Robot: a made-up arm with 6 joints. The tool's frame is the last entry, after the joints. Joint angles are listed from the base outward.
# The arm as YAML. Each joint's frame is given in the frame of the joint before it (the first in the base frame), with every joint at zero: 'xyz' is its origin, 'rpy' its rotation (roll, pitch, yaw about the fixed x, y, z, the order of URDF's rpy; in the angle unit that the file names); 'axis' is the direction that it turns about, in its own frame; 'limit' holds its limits. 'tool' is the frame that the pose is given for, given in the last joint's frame.
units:
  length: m
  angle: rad
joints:
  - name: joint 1
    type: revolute
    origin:
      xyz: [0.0, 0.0, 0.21]
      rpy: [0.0, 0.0, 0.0]
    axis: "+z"
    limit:
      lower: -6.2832
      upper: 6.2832
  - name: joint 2
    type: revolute
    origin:
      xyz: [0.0, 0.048, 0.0]
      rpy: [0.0, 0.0, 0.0]
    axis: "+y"
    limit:
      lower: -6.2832
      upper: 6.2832
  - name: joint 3
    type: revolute
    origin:
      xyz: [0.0, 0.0, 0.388]
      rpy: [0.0, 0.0, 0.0]
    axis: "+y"
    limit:
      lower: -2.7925
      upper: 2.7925
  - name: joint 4
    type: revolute
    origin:
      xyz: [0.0, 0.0, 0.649]
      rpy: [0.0, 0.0, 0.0]
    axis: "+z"
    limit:
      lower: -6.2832
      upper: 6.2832
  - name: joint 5
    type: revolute
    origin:
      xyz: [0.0, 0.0, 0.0]
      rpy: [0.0, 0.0, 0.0]
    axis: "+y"
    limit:
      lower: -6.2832
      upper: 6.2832
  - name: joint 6
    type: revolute
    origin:
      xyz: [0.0, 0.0, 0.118]
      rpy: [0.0, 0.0, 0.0]
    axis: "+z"
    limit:
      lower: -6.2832
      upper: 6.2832
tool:
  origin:
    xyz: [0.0, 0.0, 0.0]
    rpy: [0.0, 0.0, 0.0]
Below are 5 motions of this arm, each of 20 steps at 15 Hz.
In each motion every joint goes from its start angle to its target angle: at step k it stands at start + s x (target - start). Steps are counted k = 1, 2, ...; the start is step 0. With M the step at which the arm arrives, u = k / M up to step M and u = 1 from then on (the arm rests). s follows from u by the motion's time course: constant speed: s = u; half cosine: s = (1 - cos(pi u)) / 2; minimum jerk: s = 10 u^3 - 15 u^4 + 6 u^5.
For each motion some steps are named. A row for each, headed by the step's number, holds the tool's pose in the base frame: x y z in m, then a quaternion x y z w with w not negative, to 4 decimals.
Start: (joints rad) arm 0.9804 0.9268 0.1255 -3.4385 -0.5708 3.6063
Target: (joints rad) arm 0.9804 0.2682 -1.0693 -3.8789 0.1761 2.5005
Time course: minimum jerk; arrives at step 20
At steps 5, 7, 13, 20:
5: 0.4761 0.7630 0.9146 -0.2208 0.5772 0.3423 0.7077
7: 0.3884 0.6340 1.0823 -0.1999 0.4312 0.3148 0.8216
13: -0.1037 -0.0685 1.2802 0.1527 -0.0987 -0.0169 0.9832
20: -0.3060 -0.3454 1.1056 0.3937 -0.2214 -0.1989 0.8697

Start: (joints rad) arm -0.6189 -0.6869 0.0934 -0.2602 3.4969 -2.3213
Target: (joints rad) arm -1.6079 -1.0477 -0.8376 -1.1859 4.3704 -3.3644
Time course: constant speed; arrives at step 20
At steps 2, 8, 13, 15, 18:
2: -0.4473 0.4775 0.8764 -0.6386 0.7510 -0.1375 0.0964
8: -0.3513 0.7412 0.6647 -0.5827 0.7511 -0.2561 0.1753
13: -0.1569 0.8839 0.4632 -0.5681 0.6898 -0.3992 0.2053
15: -0.0619 0.9112 0.3805 -0.5711 0.6488 -0.4618 0.1993
18: 0.0869 0.9165 0.2568 -0.5847 0.5702 -0.5525 0.1665

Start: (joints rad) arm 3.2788 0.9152 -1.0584 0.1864 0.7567 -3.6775
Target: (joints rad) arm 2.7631 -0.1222 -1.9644 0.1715 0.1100 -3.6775
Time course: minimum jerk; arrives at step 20
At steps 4, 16, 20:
4: -0.1724 -0.0813 1.1977 0.1135 -0.2032 -0.1261 0.9643
16: 0.6735 -0.2990 0.3125 0.0011 0.7922 -0.2226 0.5683
20: 0.6507 -0.3128 0.2283 0.0106 0.8354 -0.2070 0.5090

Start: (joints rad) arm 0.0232 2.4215 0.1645 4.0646 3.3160 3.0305
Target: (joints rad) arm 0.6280 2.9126 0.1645 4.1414 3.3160 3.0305
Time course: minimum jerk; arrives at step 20
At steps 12, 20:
12: 0.2000 0.1649 -0.6720 0.0572 -0.1639 -0.3222 0.9306
20: 0.0518 0.1182 -0.7003 0.0132 -0.1070 -0.2400 0.9648

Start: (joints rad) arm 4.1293 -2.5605 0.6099 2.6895 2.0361 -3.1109
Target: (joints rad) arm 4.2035 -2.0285 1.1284 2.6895 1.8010 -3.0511
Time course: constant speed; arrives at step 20
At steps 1, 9, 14, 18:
1: 0.4931 0.5814 -0.3909 0.8064 0.4027 -0.2135 0.3768
9: 0.5512 0.7153 -0.0971 0.8793 0.4030 0.0010 0.2539
14: 0.5536 0.7503 0.1041 0.8961 0.3890 0.1347 0.1661
18: 0.5376 0.7486 0.2655 0.8933 0.3698 0.2383 0.0915

